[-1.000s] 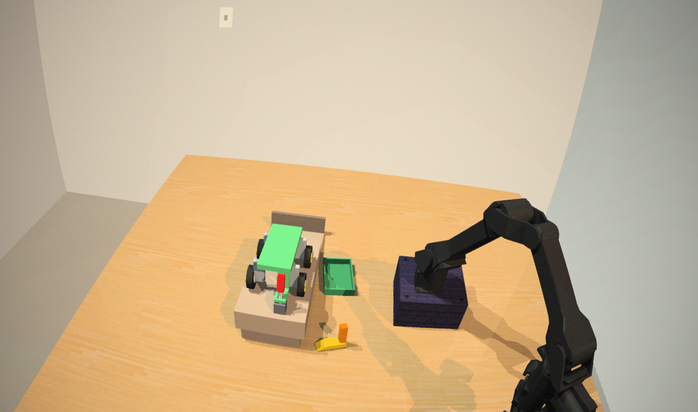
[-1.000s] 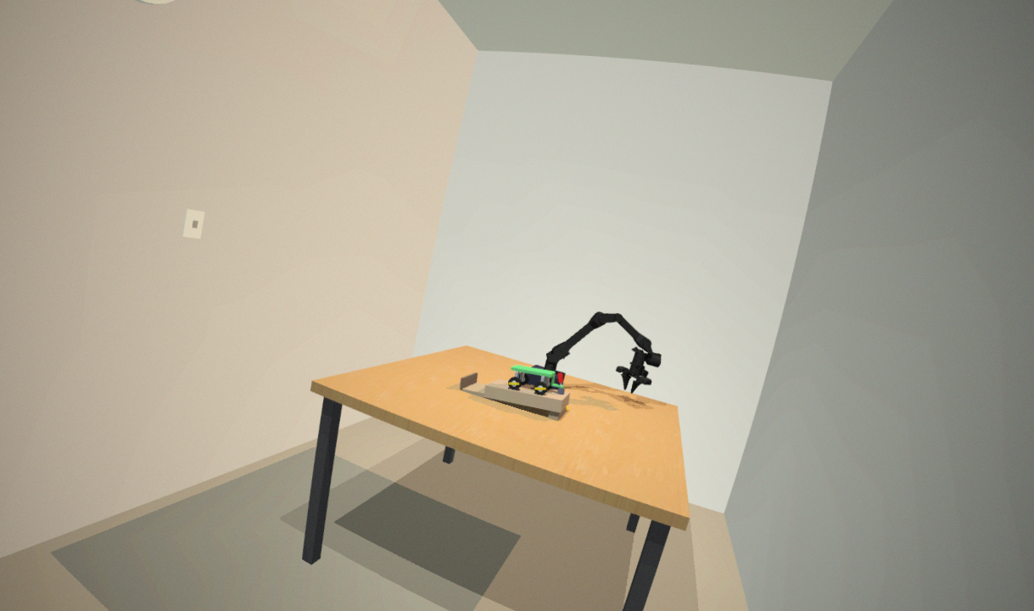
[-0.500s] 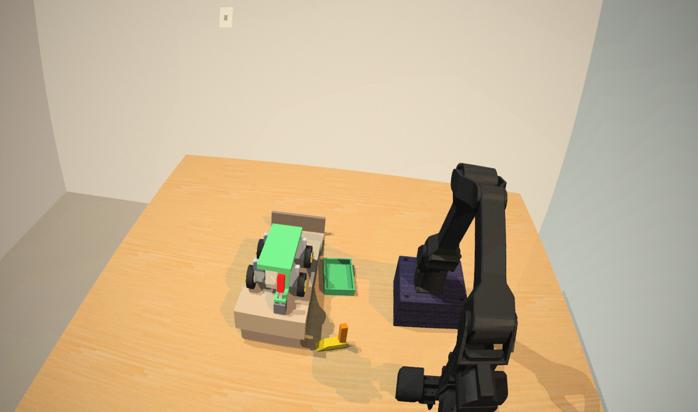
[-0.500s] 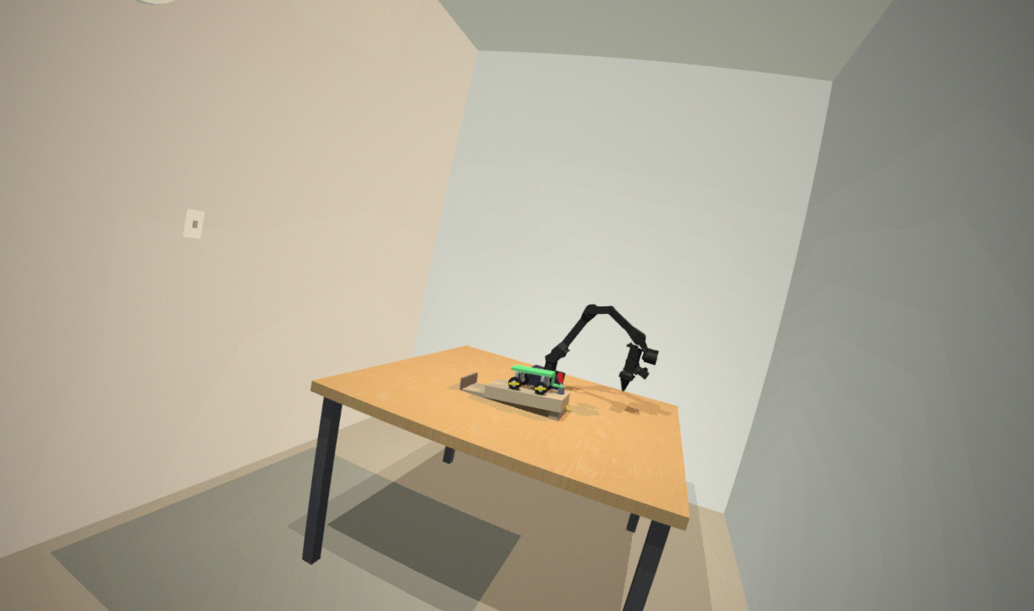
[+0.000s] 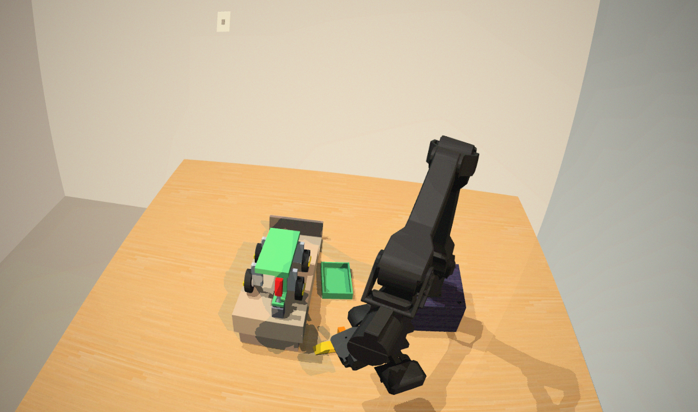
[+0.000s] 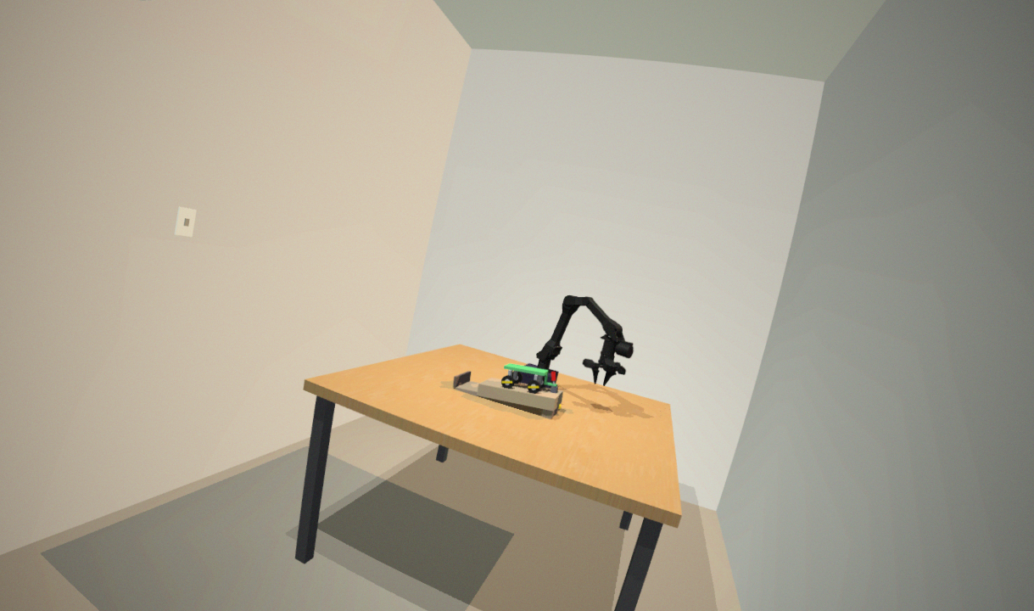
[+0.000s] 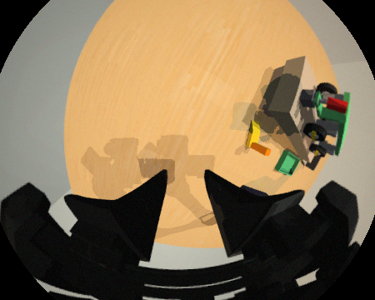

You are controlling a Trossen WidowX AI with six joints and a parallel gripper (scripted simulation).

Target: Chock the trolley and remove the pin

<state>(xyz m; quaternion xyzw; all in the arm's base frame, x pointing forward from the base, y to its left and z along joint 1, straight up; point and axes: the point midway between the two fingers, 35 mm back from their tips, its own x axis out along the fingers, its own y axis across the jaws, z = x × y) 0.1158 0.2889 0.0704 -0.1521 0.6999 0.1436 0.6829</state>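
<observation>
The yellow chock is 150 mm to the right of my gripper tip, 100 mm below it and 90 mm ahead of it. Also, from my gripper tip: green tray: 370 mm to the right, 130 mm below, 90 mm ahead; red-headed stop pin: 200 mm ahead, 170 mm to the right, 10 mm above; green-topped trolley: 280 mm to the right, 220 mm ahead, 10 mm below.
</observation>
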